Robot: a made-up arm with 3 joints.
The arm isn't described. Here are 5 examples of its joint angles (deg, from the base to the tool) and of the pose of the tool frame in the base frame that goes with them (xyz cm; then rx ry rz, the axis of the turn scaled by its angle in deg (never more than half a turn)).
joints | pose
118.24 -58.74 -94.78 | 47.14 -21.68 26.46 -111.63 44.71 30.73
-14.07 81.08 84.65 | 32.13 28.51 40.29 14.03 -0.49 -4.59
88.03 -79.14 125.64 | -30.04 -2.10 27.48 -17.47 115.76 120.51
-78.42 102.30 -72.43 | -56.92 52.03 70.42 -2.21 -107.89 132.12
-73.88 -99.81 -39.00 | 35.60 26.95 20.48 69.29 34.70 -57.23
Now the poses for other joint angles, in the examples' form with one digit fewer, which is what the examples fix.
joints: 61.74 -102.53 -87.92
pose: 59.3 -3.3 52.7 -61.5 -3.8 -8.6
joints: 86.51 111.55 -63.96
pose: -60.9 -3.1 55.5 -3.3 -121.3 -129.6
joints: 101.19 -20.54 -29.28
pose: 48.1 -8.2 31.4 -100.1 14.4 13.8
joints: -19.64 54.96 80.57
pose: 28.4 20.4 37.9 19.5 3.1 -26.8
